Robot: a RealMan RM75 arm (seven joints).
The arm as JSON. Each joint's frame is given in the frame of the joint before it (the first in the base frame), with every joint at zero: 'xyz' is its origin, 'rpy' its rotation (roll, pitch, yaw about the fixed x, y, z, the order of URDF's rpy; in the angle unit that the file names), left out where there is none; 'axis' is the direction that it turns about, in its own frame. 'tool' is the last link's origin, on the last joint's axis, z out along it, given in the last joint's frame.
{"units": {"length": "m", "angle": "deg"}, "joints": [
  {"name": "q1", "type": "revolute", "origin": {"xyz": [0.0, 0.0, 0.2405], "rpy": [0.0, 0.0, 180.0]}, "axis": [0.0, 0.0, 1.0]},
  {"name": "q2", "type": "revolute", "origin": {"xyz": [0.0, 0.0, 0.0], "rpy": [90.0, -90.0, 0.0]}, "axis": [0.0, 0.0, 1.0]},
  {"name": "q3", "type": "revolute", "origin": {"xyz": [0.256, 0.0, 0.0], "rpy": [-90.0, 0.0, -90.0]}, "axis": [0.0, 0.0, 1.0]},
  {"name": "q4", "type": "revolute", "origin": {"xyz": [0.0, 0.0, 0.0], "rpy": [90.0, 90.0, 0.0]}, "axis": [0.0, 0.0, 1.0]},
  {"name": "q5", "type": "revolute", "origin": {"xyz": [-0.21, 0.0, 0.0], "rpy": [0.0, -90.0, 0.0]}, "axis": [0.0, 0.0, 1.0]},
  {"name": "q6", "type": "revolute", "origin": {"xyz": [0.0, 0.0, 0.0], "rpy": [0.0, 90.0, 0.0]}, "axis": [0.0, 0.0, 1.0]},
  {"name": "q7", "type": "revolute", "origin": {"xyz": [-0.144, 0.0, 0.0], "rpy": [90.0, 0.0, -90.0]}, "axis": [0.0, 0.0, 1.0]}
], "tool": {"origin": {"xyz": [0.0, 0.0, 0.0]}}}
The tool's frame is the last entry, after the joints.
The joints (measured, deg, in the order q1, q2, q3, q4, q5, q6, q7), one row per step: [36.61, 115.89, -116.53, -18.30, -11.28, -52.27, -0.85]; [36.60, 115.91, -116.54, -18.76, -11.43, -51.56, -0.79]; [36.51, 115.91, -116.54, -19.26, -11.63, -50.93, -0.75]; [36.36, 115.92, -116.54, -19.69, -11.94, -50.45, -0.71]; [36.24, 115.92, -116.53, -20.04, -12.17, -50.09, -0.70]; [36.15, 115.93, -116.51, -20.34, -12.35, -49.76, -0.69]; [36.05, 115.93, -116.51, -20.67, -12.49, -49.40, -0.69]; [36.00, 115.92, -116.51, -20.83, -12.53, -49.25, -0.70]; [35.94, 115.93, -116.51, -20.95, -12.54, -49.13, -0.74]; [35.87, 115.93, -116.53, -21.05, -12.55, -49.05, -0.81]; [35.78, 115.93, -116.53, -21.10, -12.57, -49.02, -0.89]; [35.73, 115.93, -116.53, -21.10, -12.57, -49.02, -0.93]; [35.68, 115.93, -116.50, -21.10, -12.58, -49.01, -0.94]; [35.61, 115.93, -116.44, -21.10, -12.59, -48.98, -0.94]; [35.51, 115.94, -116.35, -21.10, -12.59, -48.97, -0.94]
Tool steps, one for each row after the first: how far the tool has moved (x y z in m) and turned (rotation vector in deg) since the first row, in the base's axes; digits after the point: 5 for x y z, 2 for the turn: [-0.00090, 0.00069, -0.00081, 0.00, -0.25, -0.12]; [-0.00158, 0.00104, -0.00148, 0.00, -0.48, -0.19]; [-0.00185, 0.00079, -0.00229, -0.08, -0.73, -0.21]; [-0.00211, 0.00065, -0.00281, -0.11, -0.91, -0.20]; [-0.00243, 0.00061, -0.00327, -0.12, -1.06, -0.20]; [-0.00275, 0.00062, -0.00366, -0.12, -1.20, -0.23]; [-0.00291, 0.00067, -0.00373, -0.10, -1.24, -0.23]; [-0.00295, 0.00059, -0.00388, -0.07, -1.28, -0.25]; [-0.00286, 0.00040, -0.00400, -0.04, -1.33, -0.24]; [-0.00247, 0.00009, -0.00405, -0.01, -1.39, -0.25]; [-0.00214, -0.00010, -0.00405, 0.00, -1.42, -0.27]; [-0.00179, -0.00023, -0.00398, 0.02, -1.42, -0.33]; [-0.00126, -0.00034, -0.00384, 0.07, -1.42, -0.45]; [-0.00063, -0.00054, -0.00367, 0.13, -1.37, -0.59]
